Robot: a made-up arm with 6 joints.
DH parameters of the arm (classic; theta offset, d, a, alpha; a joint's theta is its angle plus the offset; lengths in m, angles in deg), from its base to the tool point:
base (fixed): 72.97 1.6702 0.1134 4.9
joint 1: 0 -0.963 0.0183 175.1
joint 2: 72.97 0.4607 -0.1 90
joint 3: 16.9 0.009 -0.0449 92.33
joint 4: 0 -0.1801 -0.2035 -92.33
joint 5: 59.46 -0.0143 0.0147 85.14
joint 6: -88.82 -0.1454 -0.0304 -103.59
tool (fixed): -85 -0.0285 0 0
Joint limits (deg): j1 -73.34..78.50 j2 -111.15..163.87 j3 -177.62..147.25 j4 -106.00..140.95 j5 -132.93..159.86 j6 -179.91..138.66
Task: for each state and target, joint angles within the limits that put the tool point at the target. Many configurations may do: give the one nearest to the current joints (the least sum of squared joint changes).
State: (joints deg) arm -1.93 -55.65 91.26 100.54 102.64 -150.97
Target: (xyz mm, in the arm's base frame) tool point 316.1 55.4 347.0
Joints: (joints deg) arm 21.11 -83.68 94.87 82.48 79.47 -147.22
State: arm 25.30 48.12 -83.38 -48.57 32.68 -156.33
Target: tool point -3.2 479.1 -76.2
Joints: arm 26.67 53.89 -69.20 -57.17 35.24 -154.72
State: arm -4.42 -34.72 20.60 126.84 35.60 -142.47
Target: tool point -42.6 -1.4 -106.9
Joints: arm 3.18 -15.29 15.24 140.95 13.49 -153.94
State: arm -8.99 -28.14 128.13 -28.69 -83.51 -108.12
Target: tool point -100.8 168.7 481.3
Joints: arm -15.31 -22.20 147.25 -27.56 -115.84 -113.02
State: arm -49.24 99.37 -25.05 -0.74 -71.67 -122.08
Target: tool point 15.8 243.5 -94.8
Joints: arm -39.40 86.92 -35.03 9.05 -73.01 -125.36
